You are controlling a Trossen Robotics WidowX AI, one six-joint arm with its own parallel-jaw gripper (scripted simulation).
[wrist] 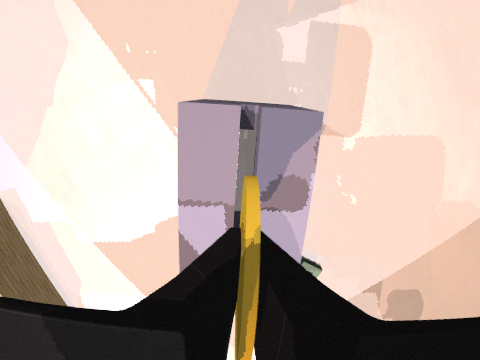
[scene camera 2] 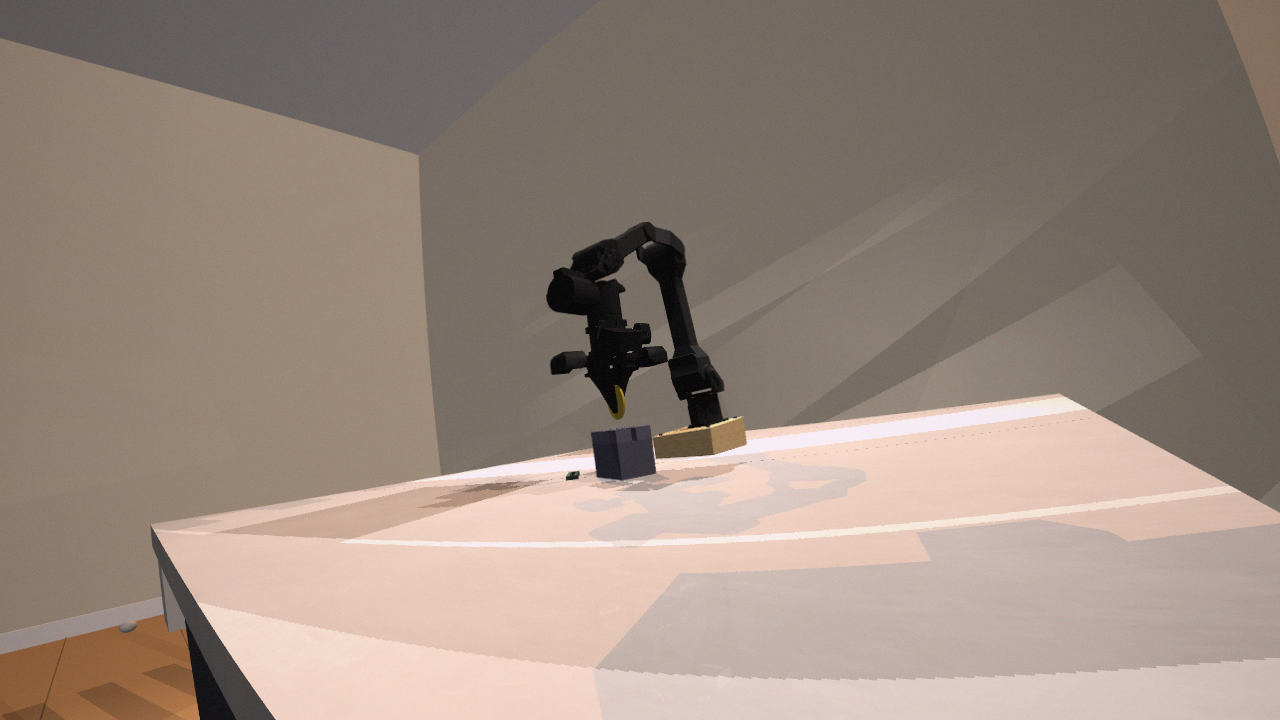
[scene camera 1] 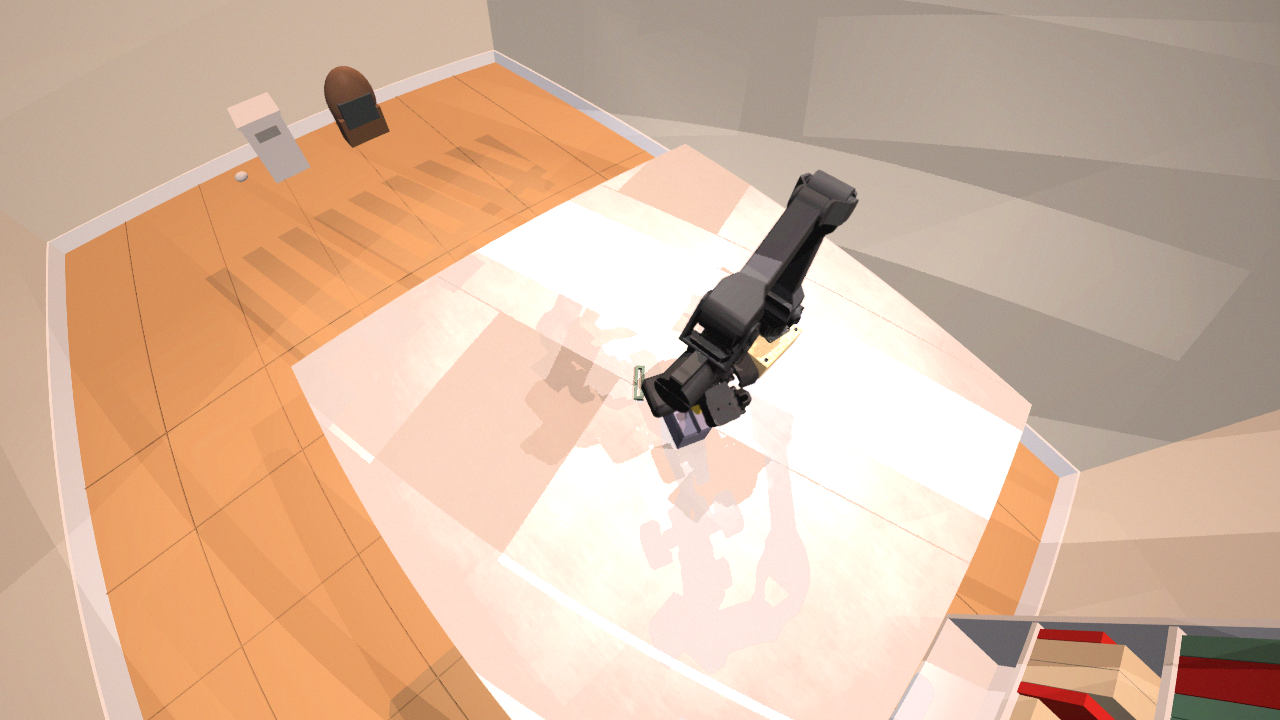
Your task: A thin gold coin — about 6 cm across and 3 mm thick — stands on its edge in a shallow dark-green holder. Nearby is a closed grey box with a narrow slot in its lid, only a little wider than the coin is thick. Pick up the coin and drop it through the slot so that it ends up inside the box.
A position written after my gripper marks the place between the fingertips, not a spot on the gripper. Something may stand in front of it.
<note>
My gripper (scene camera 2: 617, 413) carries a gold coin.
My gripper also shows in the wrist view (wrist: 243, 239) and in scene camera 1 (scene camera 1: 691, 402).
</note>
